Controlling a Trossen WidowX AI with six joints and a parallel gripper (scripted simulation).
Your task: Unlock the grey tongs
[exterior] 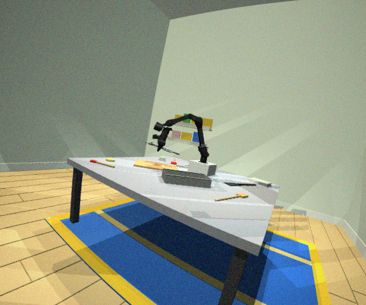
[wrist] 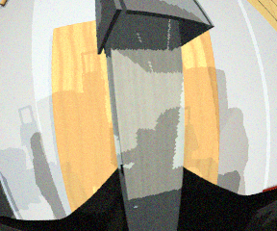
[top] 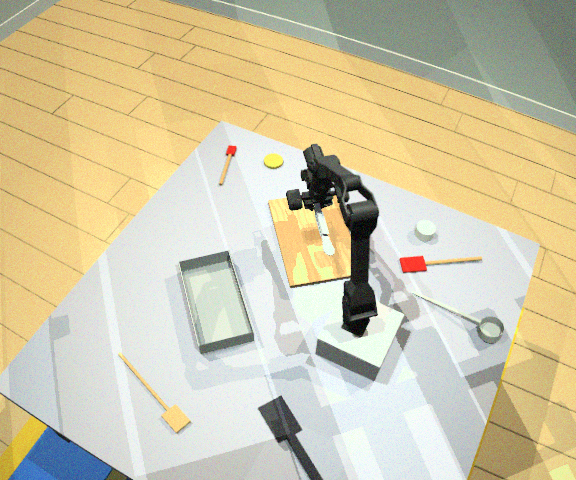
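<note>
Right now my gripper tip is 120 mm above the wooden board, 10 mm to the right of it and 10 mm past it. From my gripper tip the other things lie so: roasting tin (390 mm to the left, 140 mm ahead, 100 mm below); dark spatula (660 mm to the left, 270 mm behind, 130 mm below).
</note>
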